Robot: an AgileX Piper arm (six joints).
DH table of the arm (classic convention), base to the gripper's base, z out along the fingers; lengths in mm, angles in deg. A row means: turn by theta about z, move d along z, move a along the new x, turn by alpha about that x. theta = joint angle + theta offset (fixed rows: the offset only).
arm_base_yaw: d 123  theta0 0  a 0  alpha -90
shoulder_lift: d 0  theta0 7.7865  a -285  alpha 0
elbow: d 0  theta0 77.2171  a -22  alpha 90
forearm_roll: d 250.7  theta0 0  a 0  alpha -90
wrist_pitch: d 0  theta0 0  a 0  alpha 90
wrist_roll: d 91  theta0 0  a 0  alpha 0
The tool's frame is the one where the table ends.
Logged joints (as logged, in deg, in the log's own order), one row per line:
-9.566 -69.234 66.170 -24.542 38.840 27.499
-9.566 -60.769 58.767 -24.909 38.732 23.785
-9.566 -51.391 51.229 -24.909 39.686 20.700
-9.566 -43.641 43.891 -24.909 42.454 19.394
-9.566 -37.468 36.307 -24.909 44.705 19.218
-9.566 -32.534 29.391 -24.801 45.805 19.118
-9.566 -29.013 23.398 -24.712 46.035 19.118
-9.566 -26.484 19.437 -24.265 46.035 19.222
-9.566 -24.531 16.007 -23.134 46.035 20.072
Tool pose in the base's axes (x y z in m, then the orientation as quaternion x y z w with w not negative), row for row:
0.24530 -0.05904 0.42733 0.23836 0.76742 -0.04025 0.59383
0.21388 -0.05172 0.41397 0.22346 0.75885 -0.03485 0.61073
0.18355 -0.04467 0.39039 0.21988 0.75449 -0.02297 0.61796
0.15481 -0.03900 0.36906 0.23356 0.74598 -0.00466 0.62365
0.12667 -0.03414 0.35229 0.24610 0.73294 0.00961 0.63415
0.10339 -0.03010 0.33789 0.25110 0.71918 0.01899 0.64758
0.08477 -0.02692 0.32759 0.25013 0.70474 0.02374 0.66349
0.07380 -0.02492 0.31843 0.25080 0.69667 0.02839 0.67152
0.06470 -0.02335 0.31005 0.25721 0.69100 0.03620 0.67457
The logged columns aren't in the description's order. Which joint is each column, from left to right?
Columns, left to right: arm_base_yaw, elbow, shoulder_lift, forearm_roll, wrist_roll, wrist_pitch.
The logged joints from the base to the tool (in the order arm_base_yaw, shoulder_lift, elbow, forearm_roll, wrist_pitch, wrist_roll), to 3 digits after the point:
-9.566 66.170 -69.234 -24.542 27.499 38.840
-9.566 58.767 -60.769 -24.909 23.785 38.732
-9.566 51.229 -51.391 -24.909 20.700 39.686
-9.566 43.891 -43.641 -24.909 19.394 42.454
-9.566 36.307 -37.468 -24.909 19.218 44.705
-9.566 29.391 -32.534 -24.801 19.118 45.805
-9.566 23.398 -29.013 -24.712 19.118 46.035
-9.566 19.437 -26.484 -24.265 19.222 46.035
-9.566 16.007 -24.531 -23.134 20.072 46.035

